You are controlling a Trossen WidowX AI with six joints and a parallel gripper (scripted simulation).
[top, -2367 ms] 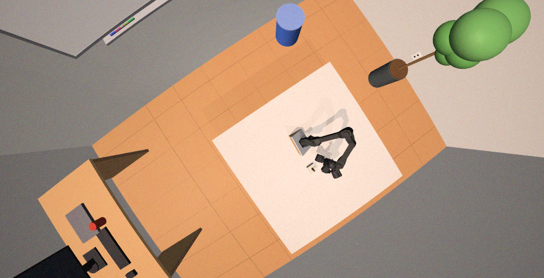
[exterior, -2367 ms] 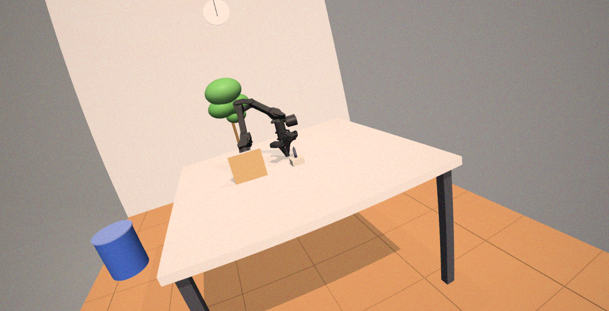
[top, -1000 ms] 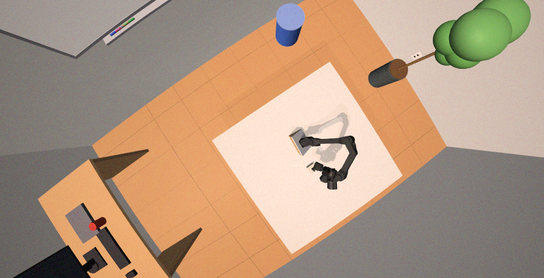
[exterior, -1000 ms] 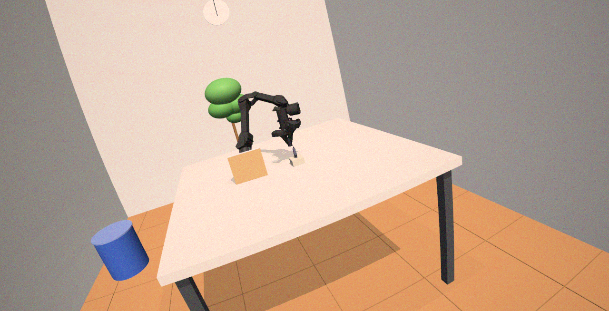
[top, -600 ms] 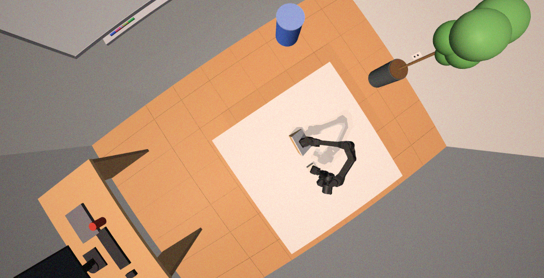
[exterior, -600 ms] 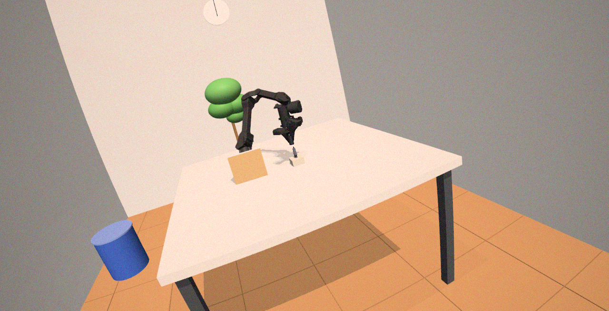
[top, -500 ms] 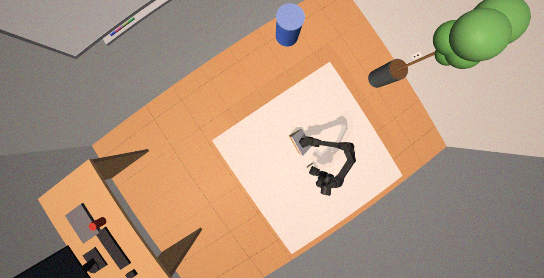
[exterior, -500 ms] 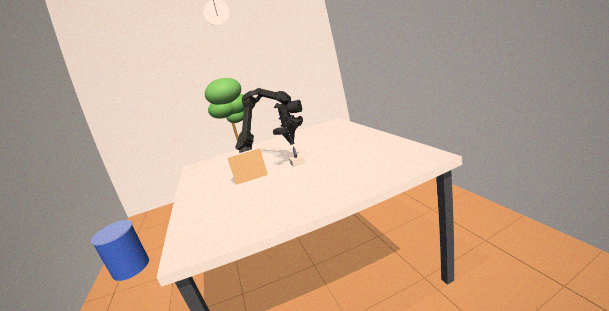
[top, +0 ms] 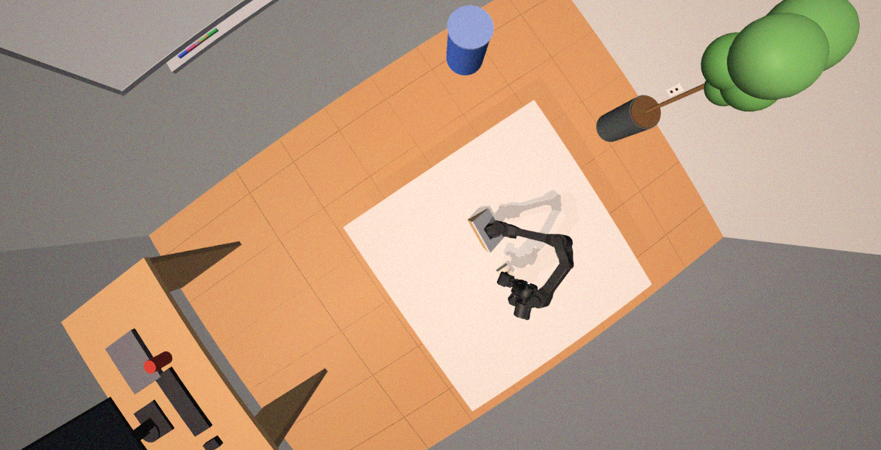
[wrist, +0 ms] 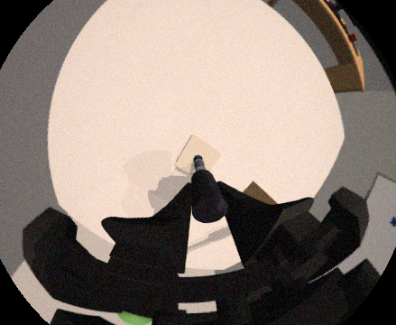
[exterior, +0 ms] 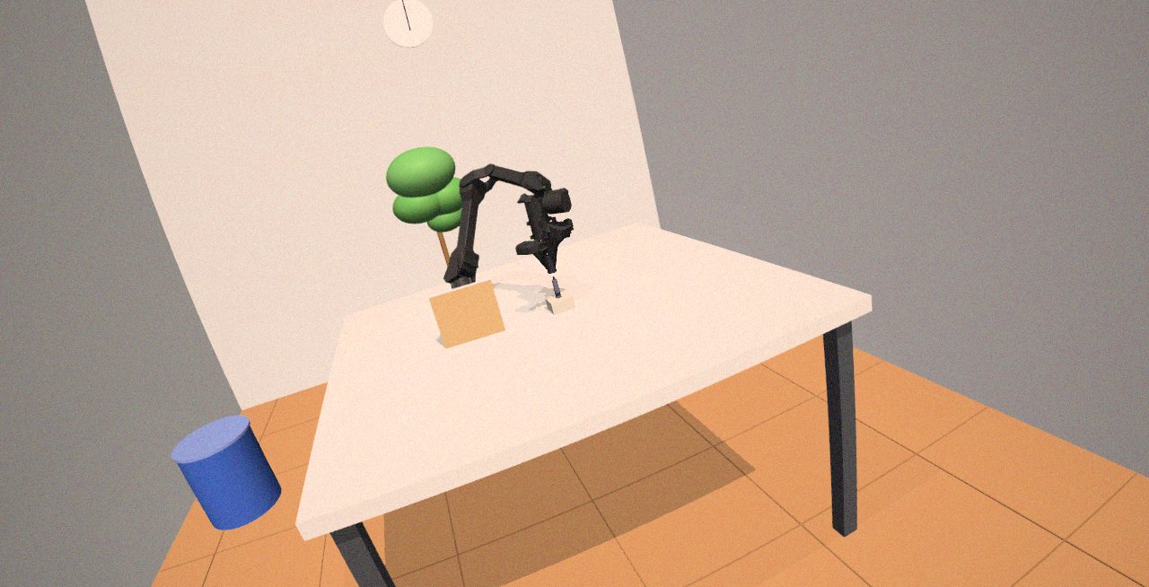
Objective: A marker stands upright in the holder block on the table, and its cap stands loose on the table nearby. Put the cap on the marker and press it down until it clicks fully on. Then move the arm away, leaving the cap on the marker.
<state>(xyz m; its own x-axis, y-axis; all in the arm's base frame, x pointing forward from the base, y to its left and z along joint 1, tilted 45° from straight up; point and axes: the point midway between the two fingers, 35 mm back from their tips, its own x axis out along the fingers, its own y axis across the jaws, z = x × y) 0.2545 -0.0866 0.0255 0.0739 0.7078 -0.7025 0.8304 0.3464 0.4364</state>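
Now: the holder block 110 mm below my gripper tip. From my gripper tip the other things lie so: dark cap 10 mm above.
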